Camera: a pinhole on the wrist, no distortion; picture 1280 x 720 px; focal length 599.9 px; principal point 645.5 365.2 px. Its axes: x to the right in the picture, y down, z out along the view. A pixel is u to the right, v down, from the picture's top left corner.
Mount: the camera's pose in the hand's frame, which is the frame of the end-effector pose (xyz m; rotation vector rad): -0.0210 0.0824 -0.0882 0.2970 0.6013 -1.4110
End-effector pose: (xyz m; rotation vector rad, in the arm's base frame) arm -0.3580 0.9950 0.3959 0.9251 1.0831 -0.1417
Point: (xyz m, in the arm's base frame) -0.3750 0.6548 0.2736
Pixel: 844.1 225.6
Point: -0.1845 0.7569 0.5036
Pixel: 384.4 147.1
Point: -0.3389 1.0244 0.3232
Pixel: 853.9 691.1
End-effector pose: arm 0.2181 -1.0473 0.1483 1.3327 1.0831 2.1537
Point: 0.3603 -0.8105 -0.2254
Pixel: 1066.6 60.2
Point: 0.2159 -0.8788 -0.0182
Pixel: 1094.4 296.8
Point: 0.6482 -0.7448 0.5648
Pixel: 188.9 528.2
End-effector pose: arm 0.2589 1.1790 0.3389 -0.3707 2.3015 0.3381
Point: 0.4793 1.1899 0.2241
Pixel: 579.9 156.8
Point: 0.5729 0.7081 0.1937
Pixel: 1113.9 205.1
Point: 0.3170 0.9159 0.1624
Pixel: 1032.1 481.8
